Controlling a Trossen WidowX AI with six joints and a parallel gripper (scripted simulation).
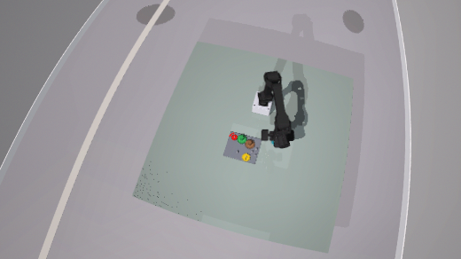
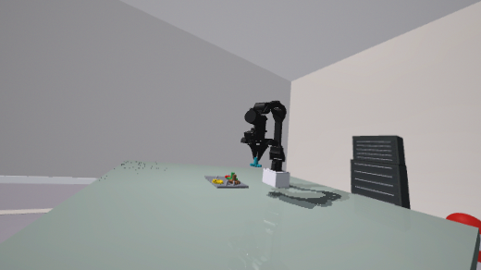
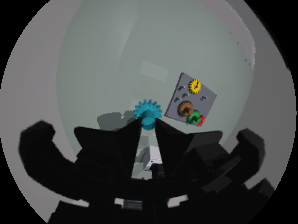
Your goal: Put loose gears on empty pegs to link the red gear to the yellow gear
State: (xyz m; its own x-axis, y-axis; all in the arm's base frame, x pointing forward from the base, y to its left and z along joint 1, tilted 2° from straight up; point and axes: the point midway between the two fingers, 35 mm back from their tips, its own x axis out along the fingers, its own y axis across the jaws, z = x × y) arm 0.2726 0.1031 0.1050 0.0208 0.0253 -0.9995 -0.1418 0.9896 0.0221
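The yellow gear lies 16 cm to the right of my gripper tip, 13 cm below it and 10 cm ahead of it. The rest, counted from my gripper tip: brown gear (15 cm to the right, 12 cm below, 1 cm ahead); then green gear (21 cm to the right, 12 cm below, 2 cm behind); then teal gear (1 cm below).
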